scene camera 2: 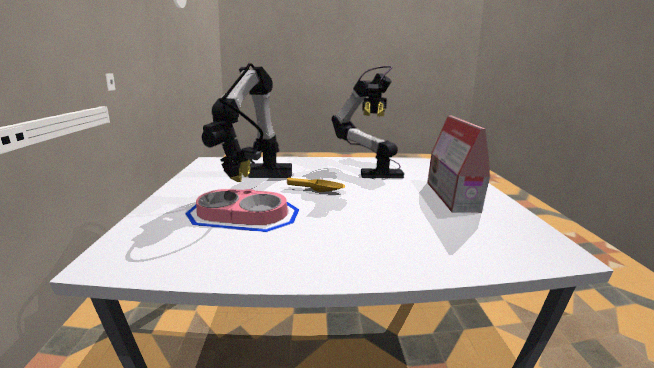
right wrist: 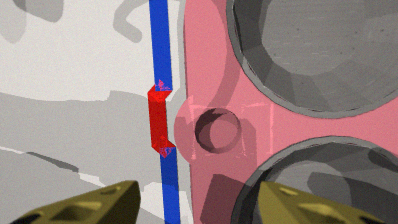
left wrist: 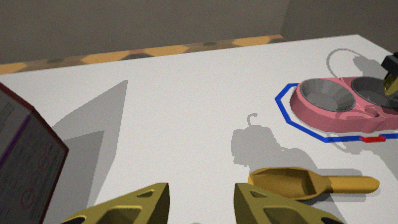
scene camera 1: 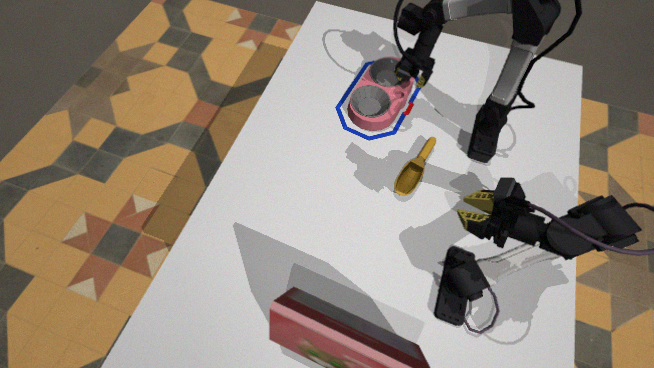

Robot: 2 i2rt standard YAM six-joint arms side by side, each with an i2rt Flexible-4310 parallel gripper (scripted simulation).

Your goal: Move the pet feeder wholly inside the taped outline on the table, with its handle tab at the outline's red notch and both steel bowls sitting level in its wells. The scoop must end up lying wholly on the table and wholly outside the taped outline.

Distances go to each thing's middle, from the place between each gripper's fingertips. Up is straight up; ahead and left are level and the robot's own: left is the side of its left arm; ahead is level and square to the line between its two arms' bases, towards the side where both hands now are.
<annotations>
I see the pink pet feeder (scene camera 2: 233, 213) 90 mm below my right hand (scene camera 2: 243, 179), 70 mm ahead of it and 10 mm to the left of it. Also, from my right hand: yellow scoop (scene camera 1: 412, 172) 290 mm to the left, 100 mm behind, 80 mm below; then food bag (scene camera 2: 459, 173) 820 mm to the left, 50 mm behind, 50 mm above.
Now: left hand (scene camera 1: 460, 205) 9 cm short of the yellow scoop, 21 cm to the left of it and 28 cm above it. Also, from my left hand: food bag (14 cm ahead, 32 cm to the left, 16 cm below); pink pet feeder (27 cm ahead, 49 cm to the right, 29 cm below).
</annotations>
